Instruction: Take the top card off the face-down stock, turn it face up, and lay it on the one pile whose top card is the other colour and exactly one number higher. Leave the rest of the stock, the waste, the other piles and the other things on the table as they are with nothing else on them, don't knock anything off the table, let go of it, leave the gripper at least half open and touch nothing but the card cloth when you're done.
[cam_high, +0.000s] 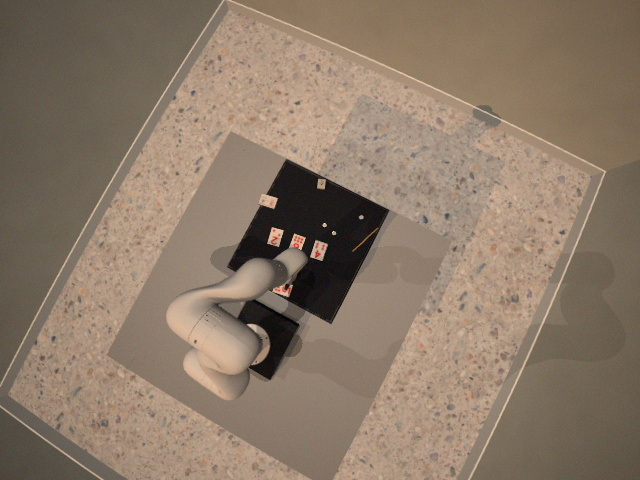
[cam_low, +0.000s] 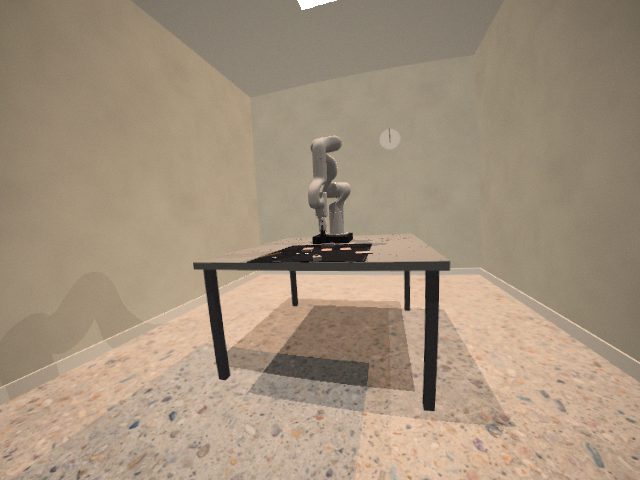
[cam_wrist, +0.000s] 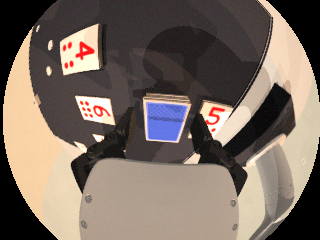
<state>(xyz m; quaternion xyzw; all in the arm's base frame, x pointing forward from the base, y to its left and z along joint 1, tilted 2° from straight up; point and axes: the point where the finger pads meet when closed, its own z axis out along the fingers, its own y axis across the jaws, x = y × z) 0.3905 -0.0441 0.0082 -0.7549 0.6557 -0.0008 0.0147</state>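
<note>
Now: hand 10 cm past the red 5 card, 5 cm above it and 2 cm to the right of it. Also, from my hand: black card cloth 18 cm ahead, 7 cm below, 1 cm to the left; thin wooden stick 29 cm ahead, 26 cm to the right, 5 cm below; small block 47 cm ahead, 5 cm to the left, 4 cm below.
</note>
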